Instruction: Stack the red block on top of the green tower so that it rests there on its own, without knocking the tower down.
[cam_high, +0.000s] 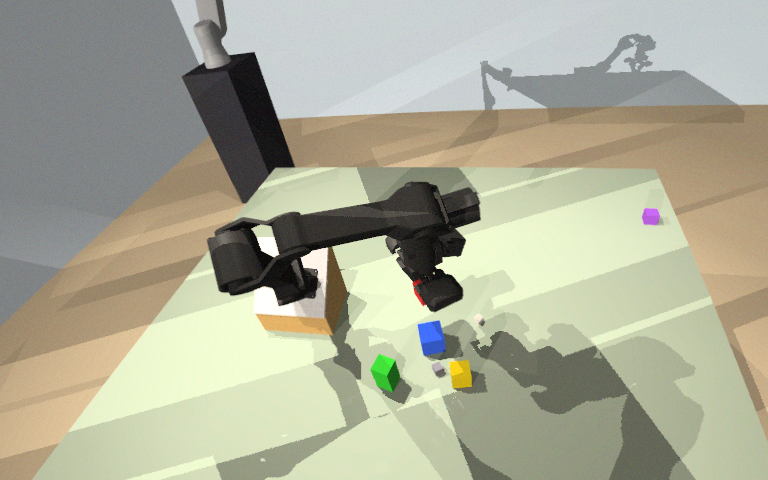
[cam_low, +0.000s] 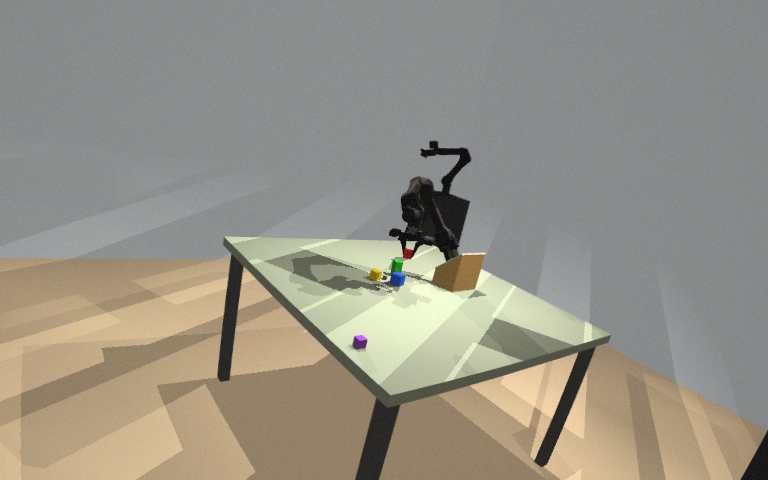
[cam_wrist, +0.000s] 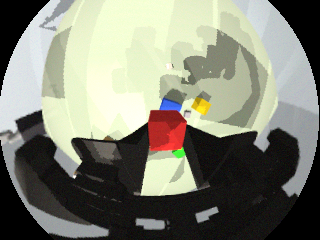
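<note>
My gripper tip is 2 cm to the left of the blue block and 11 cm above it. The rest, counted from my gripper tip: yellow block: 7 cm ahead, 9 cm to the right, 12 cm below; red block: 1 cm above; tiny grey piece: 2 cm ahead, 8 cm to the right, 13 cm below.
</note>
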